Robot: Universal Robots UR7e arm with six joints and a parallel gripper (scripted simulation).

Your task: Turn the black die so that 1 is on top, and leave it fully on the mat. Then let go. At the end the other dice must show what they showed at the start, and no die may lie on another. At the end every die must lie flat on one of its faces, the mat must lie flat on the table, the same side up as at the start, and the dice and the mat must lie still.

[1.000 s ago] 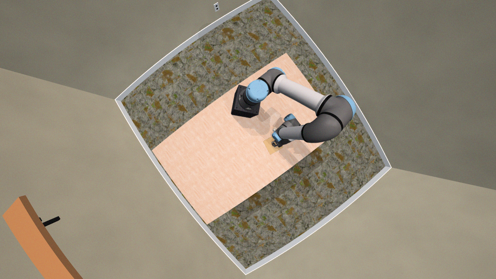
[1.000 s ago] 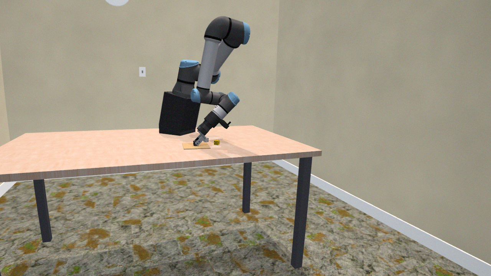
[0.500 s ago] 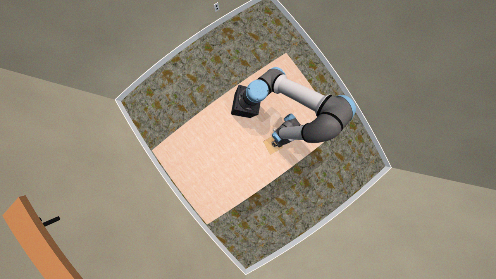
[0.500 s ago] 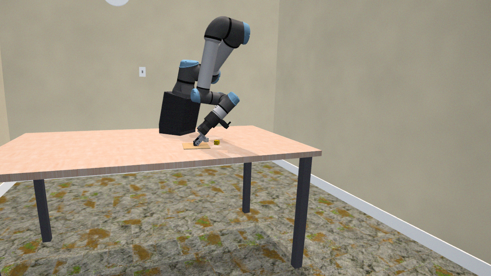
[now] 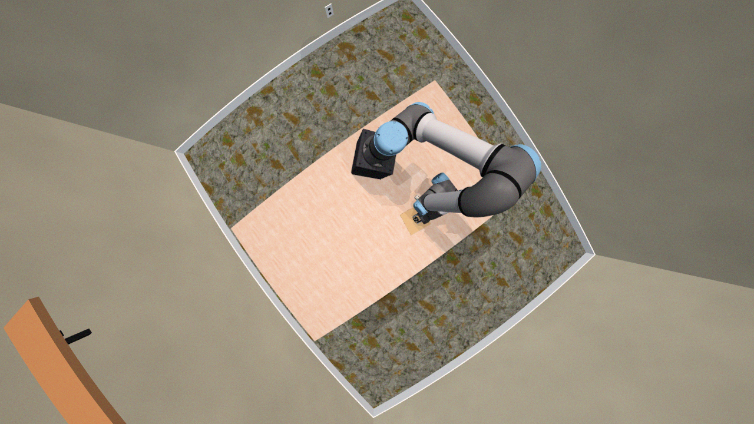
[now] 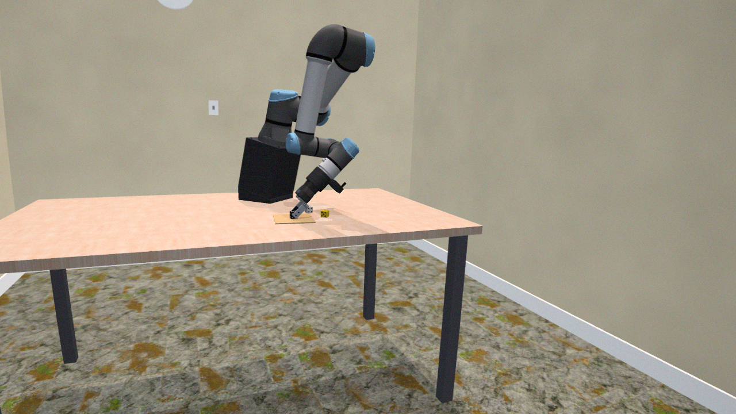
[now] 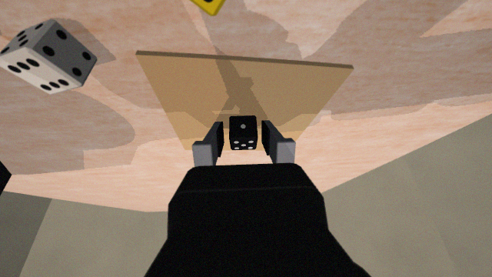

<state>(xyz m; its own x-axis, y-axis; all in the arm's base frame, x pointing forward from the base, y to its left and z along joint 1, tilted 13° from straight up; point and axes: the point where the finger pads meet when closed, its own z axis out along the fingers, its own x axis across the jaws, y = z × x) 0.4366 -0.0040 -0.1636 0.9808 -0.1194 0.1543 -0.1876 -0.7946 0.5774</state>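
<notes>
Right now my hand is 10 mm to the left of the black die and 10 mm above it. The rest, counted from my hand: tan mat (20 mm below, 10 mm to the right); white die (100 mm behind, 80 mm to the left, 10 mm below); yellow die (110 mm to the left, 10 mm below).
</notes>
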